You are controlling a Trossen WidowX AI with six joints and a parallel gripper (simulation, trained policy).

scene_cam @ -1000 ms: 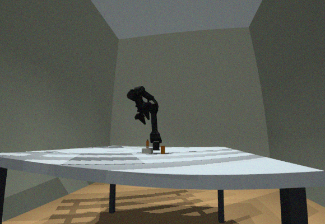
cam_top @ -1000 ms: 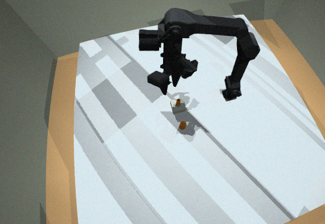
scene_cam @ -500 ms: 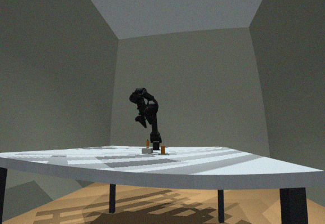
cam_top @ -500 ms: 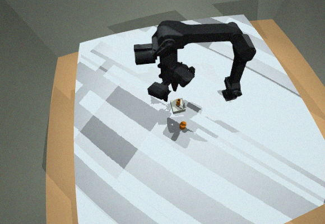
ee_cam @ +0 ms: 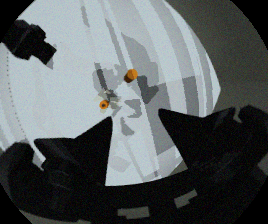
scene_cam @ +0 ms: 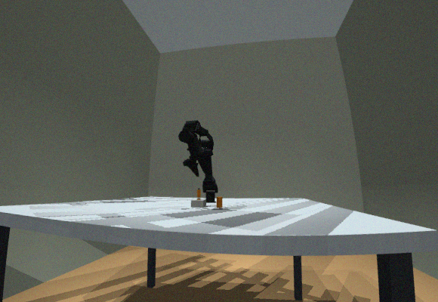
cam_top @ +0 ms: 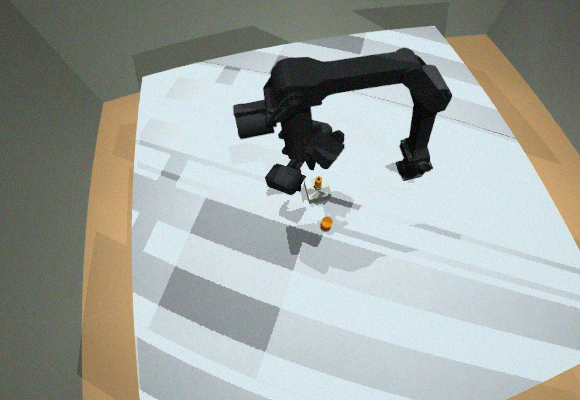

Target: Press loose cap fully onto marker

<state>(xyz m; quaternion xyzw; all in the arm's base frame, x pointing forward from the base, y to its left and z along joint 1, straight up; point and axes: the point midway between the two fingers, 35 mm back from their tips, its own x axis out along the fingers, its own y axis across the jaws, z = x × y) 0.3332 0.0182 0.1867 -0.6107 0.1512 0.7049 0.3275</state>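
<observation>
The orange-yellow cap is 4 cm behind my gripper tip, 8 cm to the left of it and 13 cm below it. The rest, counted from my gripper tip: orange marker (4 cm behind, 2 cm to the right, 8 cm below); then holder block (4 cm behind, 2 cm to the right, 14 cm below).
</observation>
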